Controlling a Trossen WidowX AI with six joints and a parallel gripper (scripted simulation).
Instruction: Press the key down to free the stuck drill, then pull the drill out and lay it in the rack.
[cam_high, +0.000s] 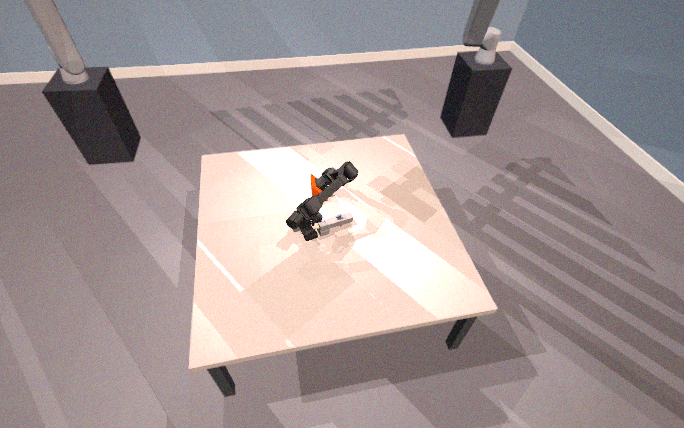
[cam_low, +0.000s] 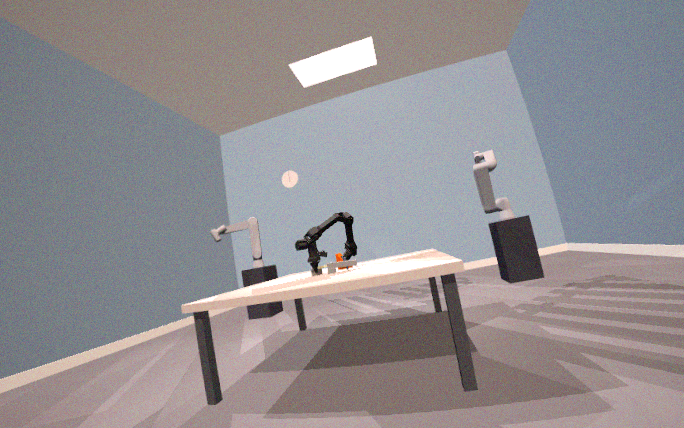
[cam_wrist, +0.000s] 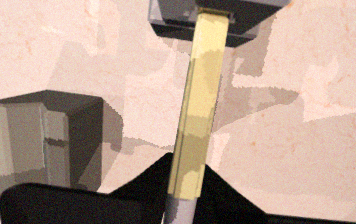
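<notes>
The grey rack is 7 cm behind my gripper tip and 3 cm to the right of it. From my gripper tip the other things lie so: grey holder block 15 cm to the left, 4 cm behind, 2 cm above; drill 4 cm to the left, 3 cm above, 1 cm behind; key 18 cm to the left, 5 cm behind, 3 cm above.
</notes>
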